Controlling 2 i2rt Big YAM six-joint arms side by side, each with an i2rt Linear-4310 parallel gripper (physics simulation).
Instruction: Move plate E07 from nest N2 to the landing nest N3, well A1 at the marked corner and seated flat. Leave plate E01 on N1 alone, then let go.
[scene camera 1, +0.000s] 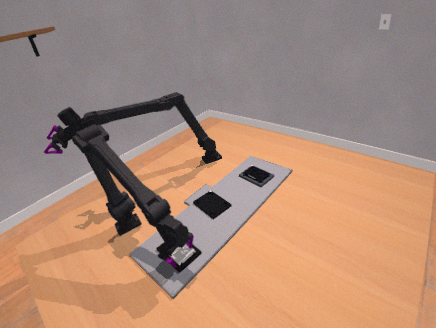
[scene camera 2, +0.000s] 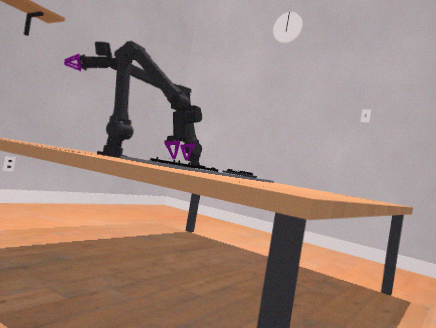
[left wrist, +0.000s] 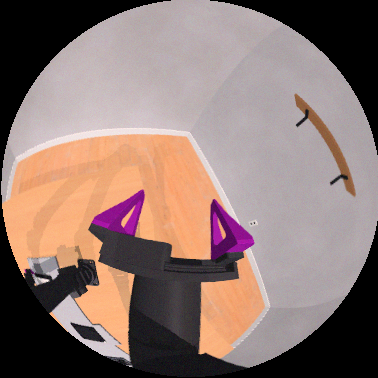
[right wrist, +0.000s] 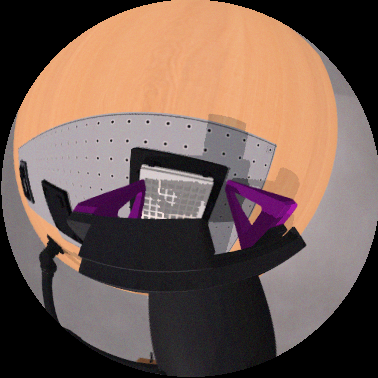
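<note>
A white well plate (scene camera 1: 183, 254) (right wrist: 175, 195) lies in the black nest (scene camera 1: 192, 261) (right wrist: 135, 165) at the near end of the board. My right gripper (scene camera 1: 181, 251) (scene camera 2: 181, 159) (right wrist: 186, 183) is open low over it, one finger to each side; its body hides part of the plate. A middle black nest (scene camera 1: 212, 204) (right wrist: 56, 200) and a far black nest (scene camera 1: 256, 175) (right wrist: 26, 181) show dark surfaces; whether dark plates lie in them is unclear. Nest and plate labels and the A1 mark are unreadable. My left gripper (scene camera 1: 52, 141) (scene camera 2: 72, 62) (left wrist: 177, 197) is open and empty, high at the left.
The perforated grey board (scene camera 1: 240, 207) (right wrist: 100, 145) carries the three nests on the wooden table (scene camera 1: 320, 225) (scene camera 2: 280, 195). My left arm (scene camera 1: 130, 109) stretches high across behind my right arm (scene camera 1: 120, 172). A wall shelf (scene camera 1: 27, 35) (left wrist: 330, 142) hangs at the side.
</note>
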